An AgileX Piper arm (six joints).
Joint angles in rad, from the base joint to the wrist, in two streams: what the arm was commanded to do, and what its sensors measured. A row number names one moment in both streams.
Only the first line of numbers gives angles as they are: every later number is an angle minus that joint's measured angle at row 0.
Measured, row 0:
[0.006 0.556 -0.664 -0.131 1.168 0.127]
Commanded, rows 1 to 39:
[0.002 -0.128 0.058 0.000 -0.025 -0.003]
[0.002 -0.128 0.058 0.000 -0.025 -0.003]
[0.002 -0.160 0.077 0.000 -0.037 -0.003]
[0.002 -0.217 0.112 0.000 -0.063 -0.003]
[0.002 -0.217 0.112 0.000 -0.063 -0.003]
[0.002 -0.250 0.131 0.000 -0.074 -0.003]
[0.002 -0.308 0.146 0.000 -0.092 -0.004]
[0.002 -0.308 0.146 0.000 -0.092 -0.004]
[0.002 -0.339 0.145 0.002 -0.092 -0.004]
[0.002 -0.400 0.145 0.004 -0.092 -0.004]
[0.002 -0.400 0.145 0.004 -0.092 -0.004]
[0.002 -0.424 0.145 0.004 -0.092 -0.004]
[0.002 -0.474 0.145 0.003 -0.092 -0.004]
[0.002 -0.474 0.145 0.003 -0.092 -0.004]
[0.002 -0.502 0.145 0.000 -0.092 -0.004]
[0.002 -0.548 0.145 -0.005 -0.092 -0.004]
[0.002 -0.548 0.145 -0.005 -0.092 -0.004]
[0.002 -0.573 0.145 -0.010 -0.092 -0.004]
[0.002 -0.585 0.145 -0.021 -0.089 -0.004]
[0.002 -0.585 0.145 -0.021 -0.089 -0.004]
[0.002 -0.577 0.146 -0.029 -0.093 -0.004]
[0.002 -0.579 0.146 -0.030 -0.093 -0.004]
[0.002 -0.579 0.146 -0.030 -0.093 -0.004]
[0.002 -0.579 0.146 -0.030 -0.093 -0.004]
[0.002 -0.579 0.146 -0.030 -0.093 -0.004]
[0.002 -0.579 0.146 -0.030 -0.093 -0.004]
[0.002 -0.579 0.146 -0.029 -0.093 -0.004]
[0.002 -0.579 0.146 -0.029 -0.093 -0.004]
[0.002 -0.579 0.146 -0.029 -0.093 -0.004]
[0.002 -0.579 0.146 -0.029 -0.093 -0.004]
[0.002 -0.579 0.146 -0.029 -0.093 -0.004]
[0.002 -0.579 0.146 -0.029 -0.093 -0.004]
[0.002 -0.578 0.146 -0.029 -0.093 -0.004]
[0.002 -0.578 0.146 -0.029 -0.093 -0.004]
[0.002 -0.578 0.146 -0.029 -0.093 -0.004]
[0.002 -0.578 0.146 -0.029 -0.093 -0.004]
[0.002 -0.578 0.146 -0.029 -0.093 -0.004]
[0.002 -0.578 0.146 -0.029 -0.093 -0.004]
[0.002 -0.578 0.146 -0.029 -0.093 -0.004]
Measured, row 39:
[0.000 -0.560 0.143 -0.021 -0.078 0.000]
